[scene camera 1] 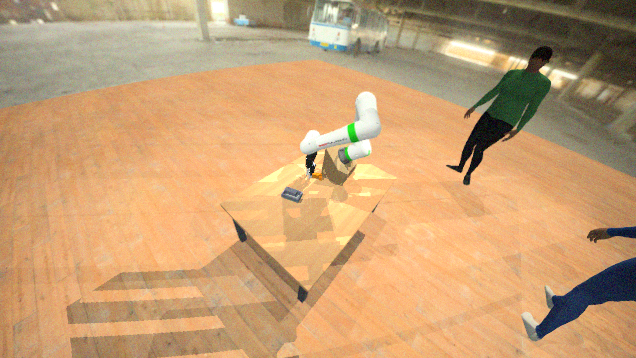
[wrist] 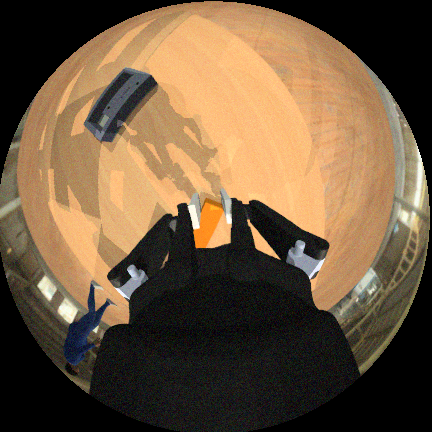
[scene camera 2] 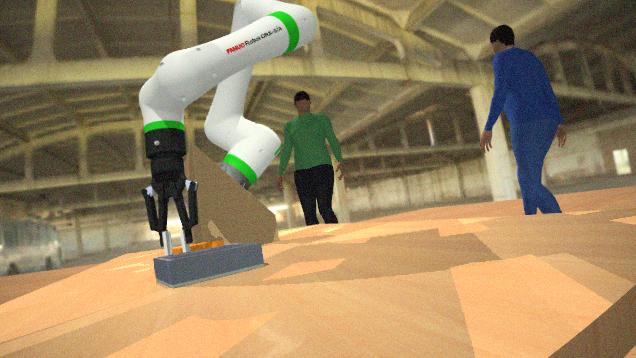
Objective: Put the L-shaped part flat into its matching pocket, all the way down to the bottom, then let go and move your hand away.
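Where they show: gripper, fingertip midpoint: point(scene camera 1: 308, 176) point(wrist: 209, 198); arm's base, origin of the base link: point(scene camera 1: 343, 155) point(scene camera 2: 224, 188).
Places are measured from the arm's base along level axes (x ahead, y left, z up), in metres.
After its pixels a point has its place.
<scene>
The orange L-shaped part point(scene camera 1: 318, 176) @(y -0.065, x 0.218, z -0.163 m) point(scene camera 2: 205, 245) @(y -0.069, x 0.221, z -0.155 m) point(wrist: 208, 225) @(y -0.113, x 0.237, z -0.150 m) lies low at the table, near the arm's base. My gripper point(scene camera 1: 310, 175) @(y -0.129, x 0.268, z -0.178 m) point(scene camera 2: 176, 244) point(wrist: 209, 198) @(y -0.129, x 0.268, z -0.178 m) points down and is shut on it near one end, a pad on either side; the part sits slightly skewed between the pads. The rest of the part is hidden under the hand in the wrist view. The dark grey block point(scene camera 1: 292, 195) @(y -0.046, x 0.527, z -0.170 m) point(scene camera 2: 210, 265) @(y -0.045, x 0.576, z -0.161 m) point(wrist: 124, 92) @(y -0.081, x 0.513, z -0.143 m) with recesses in its top stands apart from the part, at the upper left in the wrist view. Its pocket's exact shape is hard to make out.
A brown upright panel point(scene camera 1: 336, 167) @(y 0.050, x 0.154, z -0.021 m) point(scene camera 2: 240, 215) @(y 0.030, x 0.158, z -0.094 m) stands by the arm's base, close to the part. The wooden table point(scene camera 1: 260, 205) @(y -0.126, x 0.760, z -0.180 m) carries everything. A person in green point(scene camera 1: 520, 95) point(scene camera 2: 310, 145) and a person in blue point(scene camera 2: 530, 95) point(wrist: 80, 340) are beyond it.
</scene>
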